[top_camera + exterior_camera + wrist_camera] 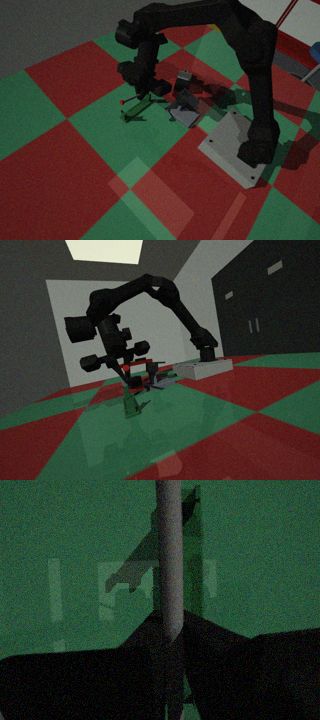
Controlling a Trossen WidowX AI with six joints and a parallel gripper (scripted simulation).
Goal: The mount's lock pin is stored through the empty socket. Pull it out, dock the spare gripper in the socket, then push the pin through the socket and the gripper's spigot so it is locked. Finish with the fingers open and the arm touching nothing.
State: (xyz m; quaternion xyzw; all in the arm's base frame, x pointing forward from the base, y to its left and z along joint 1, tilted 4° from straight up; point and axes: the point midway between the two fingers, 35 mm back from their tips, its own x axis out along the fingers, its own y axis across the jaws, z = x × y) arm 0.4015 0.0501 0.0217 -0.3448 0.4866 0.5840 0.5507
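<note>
Now: gripper tip 10 mm short of the narrow green rack and 40 mm above it. The rest, counted from my gripper tip: socket (130 mm behind, 90 mm to the right, 10 mm below); spare gripper (50 mm behind, 230 mm to the right, 40 mm below).
</note>
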